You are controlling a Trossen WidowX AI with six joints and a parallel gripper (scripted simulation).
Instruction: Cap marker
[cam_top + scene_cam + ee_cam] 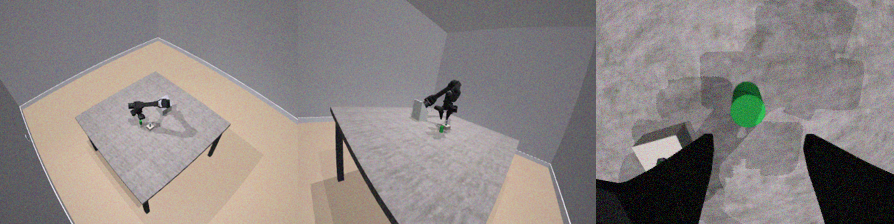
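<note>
The green cap lies 1 cm to the left of my gripper tip and 8 cm below it.
</note>
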